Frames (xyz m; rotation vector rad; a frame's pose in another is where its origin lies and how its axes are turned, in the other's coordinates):
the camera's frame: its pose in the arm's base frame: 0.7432 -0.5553 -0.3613 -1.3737 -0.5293 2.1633
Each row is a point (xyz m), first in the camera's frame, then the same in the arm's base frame.
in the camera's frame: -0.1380 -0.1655 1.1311
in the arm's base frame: -0.2029 -0.5645 0.2949
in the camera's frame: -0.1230 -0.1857 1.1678
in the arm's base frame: -0.2373 -0.5412 0.3109
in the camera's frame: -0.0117 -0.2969 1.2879
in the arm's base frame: -0.3617 -0.3911 0.3452
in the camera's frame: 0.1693 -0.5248 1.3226
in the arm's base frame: -0.4076 -0.1022 0.3623
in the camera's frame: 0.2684 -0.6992 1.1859
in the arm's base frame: -0.2802 0.1028 0.3364
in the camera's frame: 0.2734 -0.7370 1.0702
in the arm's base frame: -0.1684 0.1414 0.3072
